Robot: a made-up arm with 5 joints.
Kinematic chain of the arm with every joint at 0, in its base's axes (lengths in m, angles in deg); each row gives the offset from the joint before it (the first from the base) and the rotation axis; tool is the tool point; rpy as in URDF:
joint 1: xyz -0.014 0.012 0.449 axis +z
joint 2: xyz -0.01 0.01 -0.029 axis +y
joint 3: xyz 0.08 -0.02 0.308 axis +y
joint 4: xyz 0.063 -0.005 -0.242 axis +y
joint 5: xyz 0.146 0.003 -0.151 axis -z
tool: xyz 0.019 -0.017 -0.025 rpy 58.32 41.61 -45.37
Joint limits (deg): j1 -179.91..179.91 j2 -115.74..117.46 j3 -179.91..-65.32 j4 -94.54..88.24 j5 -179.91..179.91
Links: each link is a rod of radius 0.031 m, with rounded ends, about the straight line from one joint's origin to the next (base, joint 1, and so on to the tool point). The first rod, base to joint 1, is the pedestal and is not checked.
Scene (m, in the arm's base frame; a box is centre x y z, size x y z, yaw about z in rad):
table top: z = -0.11
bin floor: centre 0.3 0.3 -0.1 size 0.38 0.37 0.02 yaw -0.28
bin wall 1: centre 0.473 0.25 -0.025 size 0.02 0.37 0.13 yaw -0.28
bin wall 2: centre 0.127 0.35 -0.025 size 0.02 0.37 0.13 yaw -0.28
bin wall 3: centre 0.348 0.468 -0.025 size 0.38 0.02 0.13 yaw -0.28
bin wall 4: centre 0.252 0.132 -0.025 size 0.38 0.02 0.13 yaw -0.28
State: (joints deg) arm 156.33 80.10 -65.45 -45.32 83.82
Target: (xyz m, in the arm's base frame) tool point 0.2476 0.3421 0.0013
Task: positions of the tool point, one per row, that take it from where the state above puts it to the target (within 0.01 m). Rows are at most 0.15 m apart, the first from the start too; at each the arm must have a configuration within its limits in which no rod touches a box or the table.
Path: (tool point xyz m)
1: -0.3993 0.3547 0.0555
2: -0.3013 0.4381 0.0560
3: -0.1837 0.4884 0.0615
4: -0.0583 0.5018 0.0726
5: 0.0624 0.4784 0.0895
6: 0.1673 0.4225 0.1122
7: 0.2476 0.3421 0.1408
8: 0.2513 0.3475 0.0908
9: 0.2512 0.3474 0.0440
10: 0.2476 0.3421 0.0013

